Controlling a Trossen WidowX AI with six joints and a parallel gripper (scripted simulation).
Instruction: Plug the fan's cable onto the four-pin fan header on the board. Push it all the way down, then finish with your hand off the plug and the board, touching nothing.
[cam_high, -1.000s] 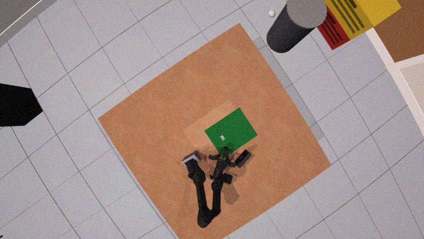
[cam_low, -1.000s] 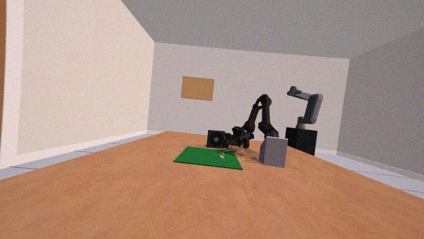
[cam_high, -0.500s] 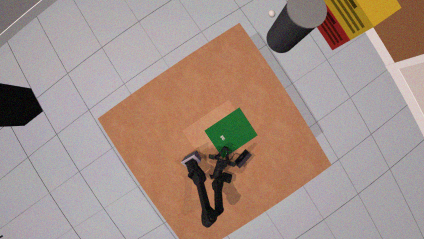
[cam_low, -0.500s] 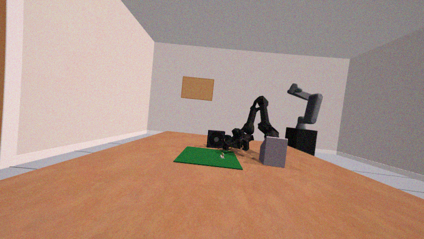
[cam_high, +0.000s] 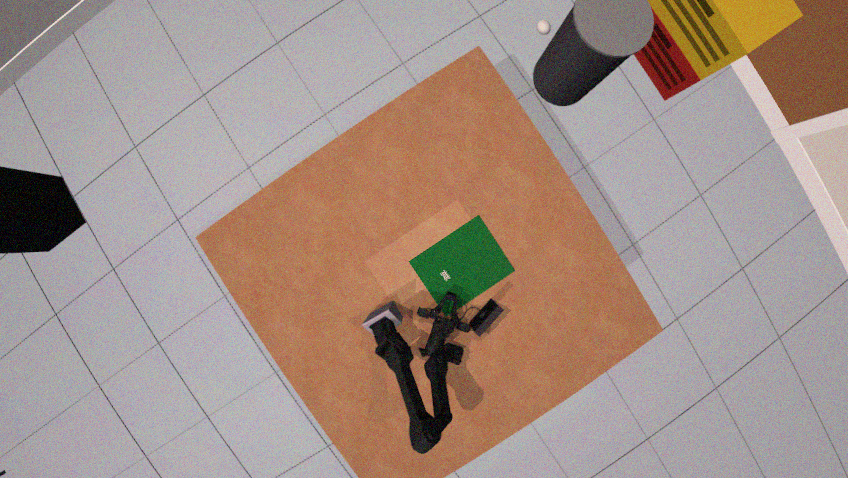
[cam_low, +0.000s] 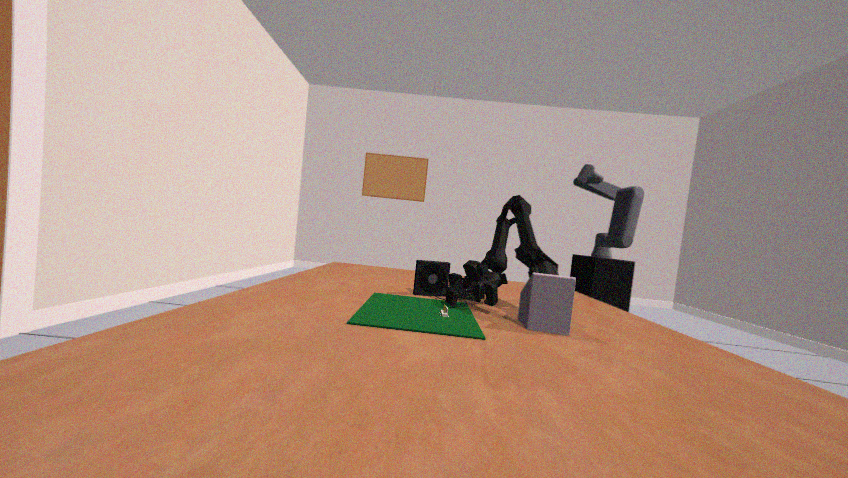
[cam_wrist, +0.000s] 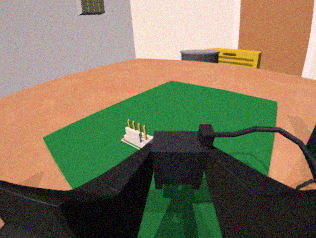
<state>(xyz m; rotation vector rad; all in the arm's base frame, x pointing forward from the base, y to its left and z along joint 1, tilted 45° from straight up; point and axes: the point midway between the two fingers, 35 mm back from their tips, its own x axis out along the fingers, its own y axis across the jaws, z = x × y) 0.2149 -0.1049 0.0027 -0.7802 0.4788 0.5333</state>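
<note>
My gripper tip is 11 cm to the left of the dark fan, 6 cm short of it and 2 cm below it. The rest, counted from my gripper tip: black plug 1 cm below; then white four-pin fan header 7 cm to the left, 4 cm below, 2 cm ahead; then green board 9 cm ahead, 6 cm to the left, 5 cm below.
</note>
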